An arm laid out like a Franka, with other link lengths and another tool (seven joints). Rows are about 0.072 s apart.
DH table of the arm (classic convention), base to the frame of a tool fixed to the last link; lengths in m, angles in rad. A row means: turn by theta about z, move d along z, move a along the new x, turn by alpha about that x. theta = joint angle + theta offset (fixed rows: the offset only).
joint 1: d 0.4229, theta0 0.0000, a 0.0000, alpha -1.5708
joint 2: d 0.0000, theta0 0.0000, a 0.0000, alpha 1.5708
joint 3: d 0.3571, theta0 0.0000, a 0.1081, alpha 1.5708
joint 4: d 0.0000, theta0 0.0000, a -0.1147, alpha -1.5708
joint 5: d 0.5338, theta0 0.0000, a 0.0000, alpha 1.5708
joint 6: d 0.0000, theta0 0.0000, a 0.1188, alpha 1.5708
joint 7: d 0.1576, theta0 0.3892, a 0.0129, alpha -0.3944
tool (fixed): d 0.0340, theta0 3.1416, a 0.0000, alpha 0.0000
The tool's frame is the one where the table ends.
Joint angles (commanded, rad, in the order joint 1, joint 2, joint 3, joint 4, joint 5, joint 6, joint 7), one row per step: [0.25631 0.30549 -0.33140 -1.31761 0.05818 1.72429 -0.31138]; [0.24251 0.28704 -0.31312 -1.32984 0.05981 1.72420 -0.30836]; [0.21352 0.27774 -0.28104 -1.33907 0.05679 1.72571 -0.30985]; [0.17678 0.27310 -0.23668 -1.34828 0.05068 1.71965 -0.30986]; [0.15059 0.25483 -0.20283 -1.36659 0.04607 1.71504 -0.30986]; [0.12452 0.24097 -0.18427 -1.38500 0.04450 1.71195 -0.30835]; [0.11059 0.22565 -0.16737 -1.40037 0.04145 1.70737 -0.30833]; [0.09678 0.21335 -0.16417 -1.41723 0.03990 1.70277 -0.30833]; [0.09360 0.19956 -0.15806 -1.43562 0.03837 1.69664 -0.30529]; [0.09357 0.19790 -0.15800 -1.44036 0.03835 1.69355 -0.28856]
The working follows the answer.
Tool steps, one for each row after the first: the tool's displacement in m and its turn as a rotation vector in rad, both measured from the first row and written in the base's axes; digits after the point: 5 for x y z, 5 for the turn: [-0.00480 0.00051 0.00598 0.01243 -0.00454 -0.00050]; [-0.00689 -0.00143 0.00579 0.02050 -0.00365 0.00216]; [-0.00906 -0.00053 0.00014 0.02801 0.00975 0.00747]; [-0.01511 0.00109 0.00117 0.03622 0.01632 0.01302]; [-0.02070 -0.00825 -0.00066 0.04243 0.02451 0.00254]; [-0.02627 -0.00820 0.00079 0.04612 0.02987 0.00451]; [-0.03205 -0.01844 -0.00096 0.04799 0.03895 -0.00686]; [-0.03801 -0.01714 -0.00282 0.05076 0.04989 -0.00778]; [-0.03967 -0.01737 -0.00510 0.05281 0.05569 -0.02468]
Tool pose at each row, in the base's axes (x y z in m, rotation vector in rad; rounded; the steps above come from the unrounded poses): [0.89453 -0.03584 0.65560 0.24196 2.97283 -0.65462]; [0.88973 -0.03533 0.66158 0.24477 2.97345 -0.63496]; [0.88764 -0.03727 0.66138 0.24114 2.97722 -0.62307]; [0.88547 -0.03637 0.65573 0.23023 2.99247 -0.61550]; [0.87941 -0.03475 0.65677 0.22072 3.00137 -0.60470]; [0.87383 -0.04409 0.65494 0.23485 3.01239 -0.59906]; [0.86826 -0.04405 0.65639 0.23073 3.01873 -0.59492]; [0.86248 -0.05428 0.65463 0.24577 3.02900 -0.59605]; [0.85652 -0.05299 0.65278 0.24451 3.04059 -0.59524]; [0.85486 -0.05321 0.65050 0.26902 3.04808 -0.59566]

